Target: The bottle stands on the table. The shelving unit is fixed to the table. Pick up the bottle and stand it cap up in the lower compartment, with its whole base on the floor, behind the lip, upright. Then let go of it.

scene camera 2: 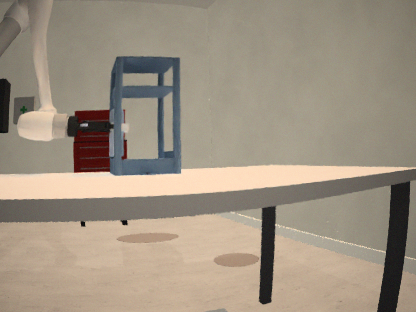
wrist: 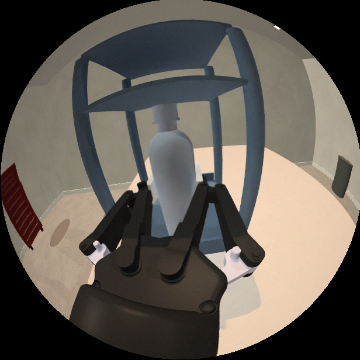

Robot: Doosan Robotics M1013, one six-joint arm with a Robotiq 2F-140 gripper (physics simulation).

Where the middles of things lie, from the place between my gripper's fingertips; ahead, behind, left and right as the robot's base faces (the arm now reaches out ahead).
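Labels:
From my hand: blue shelving unit [wrist: 181, 44], 5 cm ahead, 1 cm to the left, 4 cm above; pale blue bottle [wrist: 170, 151], 4 cm behind.

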